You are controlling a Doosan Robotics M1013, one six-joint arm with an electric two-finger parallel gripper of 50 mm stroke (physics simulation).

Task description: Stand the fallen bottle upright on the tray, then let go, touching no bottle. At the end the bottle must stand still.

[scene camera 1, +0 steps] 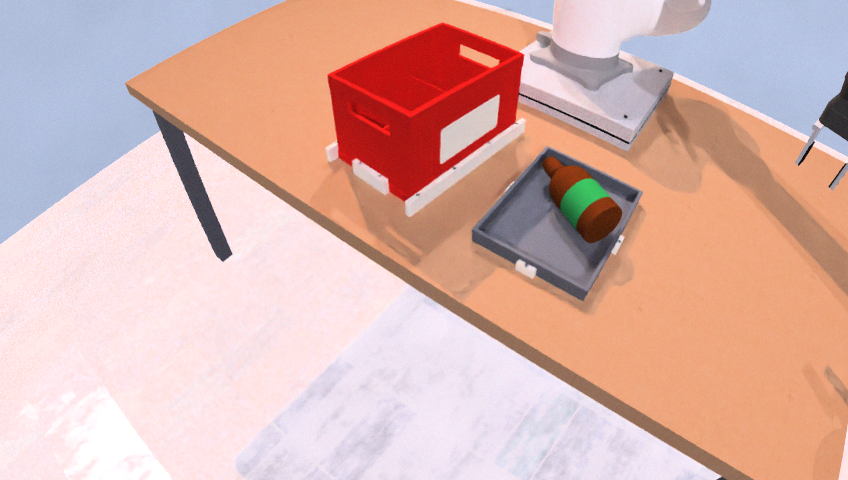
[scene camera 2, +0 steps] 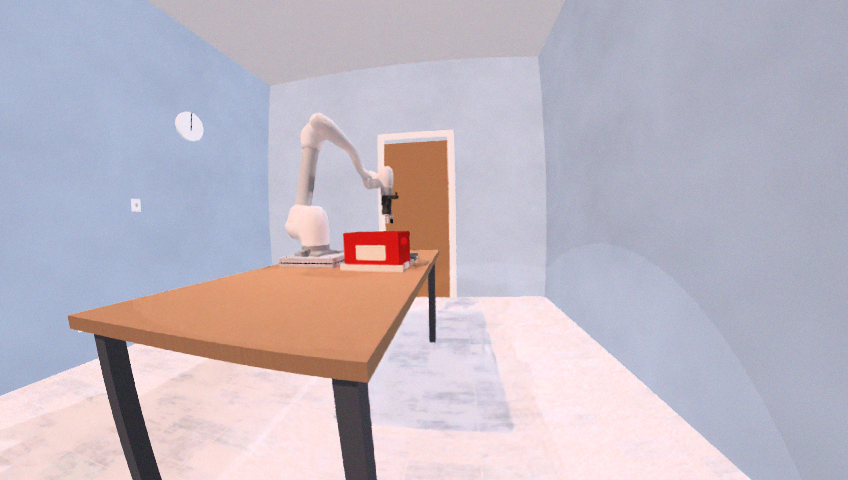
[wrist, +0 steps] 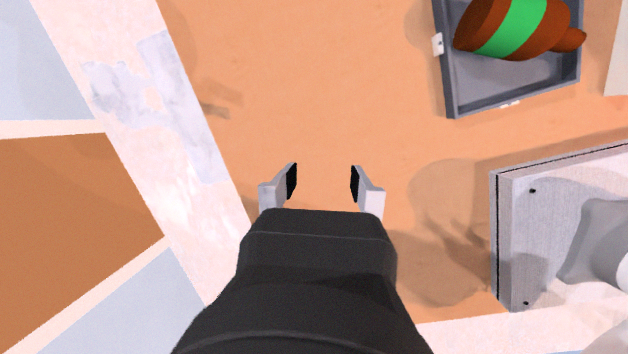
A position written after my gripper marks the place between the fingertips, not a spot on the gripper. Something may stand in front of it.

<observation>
I see my gripper [wrist: 323,175] and a grey tray [scene camera 1: 530,222].
</observation>
